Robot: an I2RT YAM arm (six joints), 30 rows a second.
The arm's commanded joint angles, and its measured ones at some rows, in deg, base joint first. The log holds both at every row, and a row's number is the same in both.
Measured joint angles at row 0:
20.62 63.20 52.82 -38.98 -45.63 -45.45
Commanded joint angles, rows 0 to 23:
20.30 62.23 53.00 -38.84 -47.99 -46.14
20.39 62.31 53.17 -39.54 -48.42 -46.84
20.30 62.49 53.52 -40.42 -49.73 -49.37
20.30 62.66 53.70 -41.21 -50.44 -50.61
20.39 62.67 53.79 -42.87 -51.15 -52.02
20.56 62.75 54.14 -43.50 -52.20 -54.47
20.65 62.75 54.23 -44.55 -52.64 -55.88
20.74 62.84 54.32 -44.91 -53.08 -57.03
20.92 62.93 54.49 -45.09 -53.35 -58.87
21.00 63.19 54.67 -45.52 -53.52 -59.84
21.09 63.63 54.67 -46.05 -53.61 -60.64
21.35 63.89 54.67 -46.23 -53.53 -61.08
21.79 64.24 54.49 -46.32 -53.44 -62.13
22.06 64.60 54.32 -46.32 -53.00 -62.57
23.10 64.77 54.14 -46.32 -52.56 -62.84
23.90 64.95 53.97 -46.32 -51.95 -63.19
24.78 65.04 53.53 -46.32 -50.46 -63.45
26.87 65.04 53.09 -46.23 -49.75 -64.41
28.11 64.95 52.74 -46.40 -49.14 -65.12
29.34 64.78 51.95 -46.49 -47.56 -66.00
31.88 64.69 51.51 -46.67 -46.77 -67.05
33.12 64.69 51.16 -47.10 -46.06 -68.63
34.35 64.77 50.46 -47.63 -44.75 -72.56
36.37 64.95 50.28 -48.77 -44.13 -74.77
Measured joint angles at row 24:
32.80 64.99 51.57 -45.52 -46.92 -66.54
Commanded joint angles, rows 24 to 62:
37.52 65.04 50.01 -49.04 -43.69 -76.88
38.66 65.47 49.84 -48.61 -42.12 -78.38
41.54 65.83 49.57 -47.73 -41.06 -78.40
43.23 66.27 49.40 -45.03 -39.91 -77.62
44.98 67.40 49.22 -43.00 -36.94 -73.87
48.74 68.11 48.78 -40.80 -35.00 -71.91
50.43 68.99 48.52 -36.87 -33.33 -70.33
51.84 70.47 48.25 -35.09 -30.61 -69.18
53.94 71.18 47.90 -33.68 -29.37 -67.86
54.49 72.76 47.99 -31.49 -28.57 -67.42
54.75 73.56 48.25 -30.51 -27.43 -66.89
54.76 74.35 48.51 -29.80 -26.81 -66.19
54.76 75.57 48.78 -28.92 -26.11 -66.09
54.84 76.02 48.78 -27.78 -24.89 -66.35
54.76 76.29 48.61 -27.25 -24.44 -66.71
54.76 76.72 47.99 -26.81 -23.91 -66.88
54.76 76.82 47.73 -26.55 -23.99 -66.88
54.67 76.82 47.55 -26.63 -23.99 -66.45
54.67 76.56 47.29 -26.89 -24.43 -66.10
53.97 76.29 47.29 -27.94 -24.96 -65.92
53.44 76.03 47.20 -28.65 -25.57 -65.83
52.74 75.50 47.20 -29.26 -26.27 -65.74
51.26 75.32 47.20 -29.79 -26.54 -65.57
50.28 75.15 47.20 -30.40 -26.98 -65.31
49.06 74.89 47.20 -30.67 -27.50 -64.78
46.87 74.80 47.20 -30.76 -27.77 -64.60
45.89 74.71 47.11 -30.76 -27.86 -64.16
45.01 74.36 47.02 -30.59 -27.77 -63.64
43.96 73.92 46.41 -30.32 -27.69 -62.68
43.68 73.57 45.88 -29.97 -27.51 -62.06
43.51 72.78 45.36 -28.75 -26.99 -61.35
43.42 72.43 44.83 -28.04 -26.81 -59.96
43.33 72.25 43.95 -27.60 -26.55 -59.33
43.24 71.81 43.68 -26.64 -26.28 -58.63
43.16 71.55 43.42 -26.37 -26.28 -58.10
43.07 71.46 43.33 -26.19 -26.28 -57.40
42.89 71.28 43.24 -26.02 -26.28 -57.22
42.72 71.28 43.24 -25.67 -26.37 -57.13
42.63 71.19 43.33 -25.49 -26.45 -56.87
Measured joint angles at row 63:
43.16 72.47 43.53 -28.03 -25.80 -59.09
